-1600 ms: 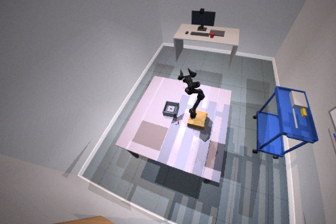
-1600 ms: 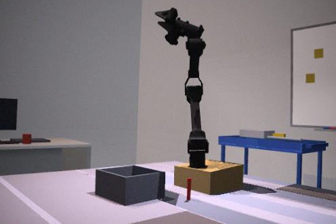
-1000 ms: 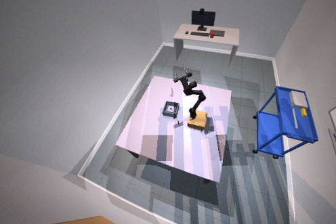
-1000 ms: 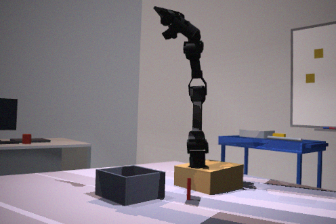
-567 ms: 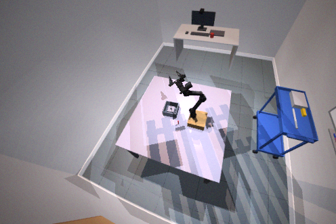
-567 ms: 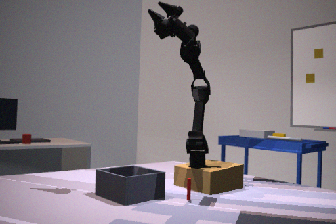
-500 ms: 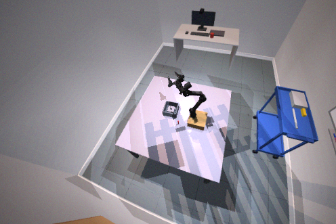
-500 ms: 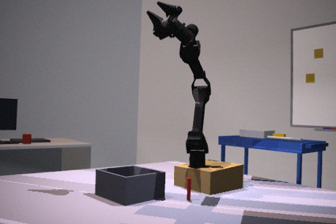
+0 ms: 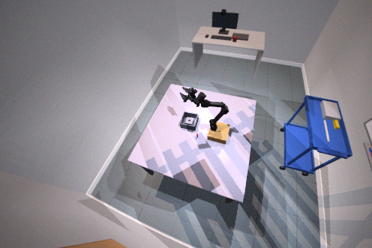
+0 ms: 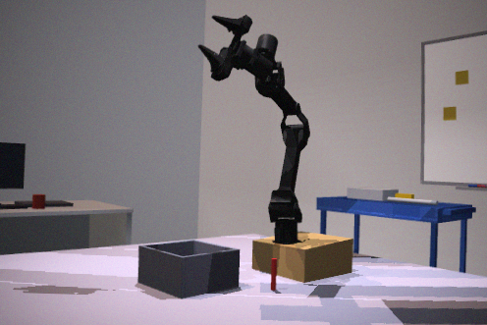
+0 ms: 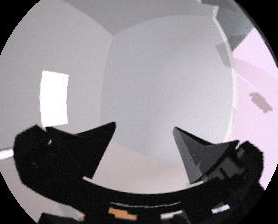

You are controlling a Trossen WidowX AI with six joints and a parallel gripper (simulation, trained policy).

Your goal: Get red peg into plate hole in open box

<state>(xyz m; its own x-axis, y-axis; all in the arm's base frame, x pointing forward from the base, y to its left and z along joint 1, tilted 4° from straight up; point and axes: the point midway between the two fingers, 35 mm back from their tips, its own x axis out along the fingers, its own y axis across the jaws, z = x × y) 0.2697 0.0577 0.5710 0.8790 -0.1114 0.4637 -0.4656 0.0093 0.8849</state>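
The red peg is 18 cm behind my gripper tip, 9 cm to the left of it and 62 cm below it. The rest, counted from my gripper tip: plate 1 cm behind, 6 cm to the right, 62 cm below; then grey box 1 cm behind, 6 cm to the right, 64 cm below.
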